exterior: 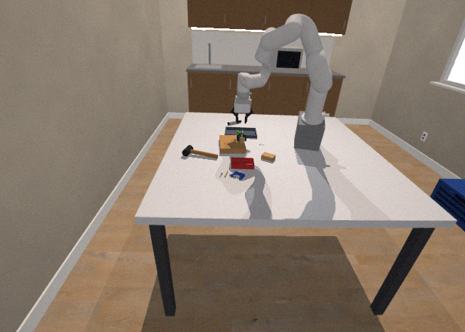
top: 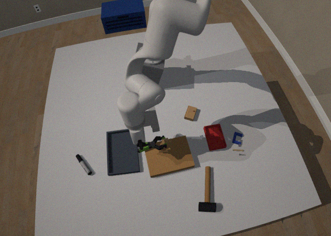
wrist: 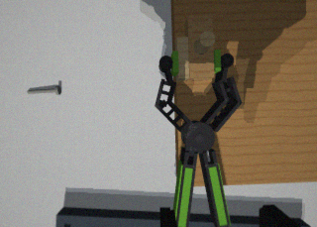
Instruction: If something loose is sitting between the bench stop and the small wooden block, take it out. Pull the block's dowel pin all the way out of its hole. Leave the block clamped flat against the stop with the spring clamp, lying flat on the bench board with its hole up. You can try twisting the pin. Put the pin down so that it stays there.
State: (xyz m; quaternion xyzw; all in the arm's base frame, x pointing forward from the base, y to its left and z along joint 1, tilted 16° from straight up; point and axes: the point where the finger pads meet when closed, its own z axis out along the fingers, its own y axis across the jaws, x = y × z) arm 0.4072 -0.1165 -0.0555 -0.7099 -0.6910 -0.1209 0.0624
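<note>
Now: the dowel pin 10 mm ahead of my hand, 110 mm to the left of it and 80 mm below it. The rest, counted from my hand: red box (20 mm ahead, 340 mm to the left, 130 mm below); then grey tray (10 mm behind, 100 mm to the right, 120 mm below); then small wooden block (10 mm ahead, 110 mm to the left, 90 mm below).
</note>
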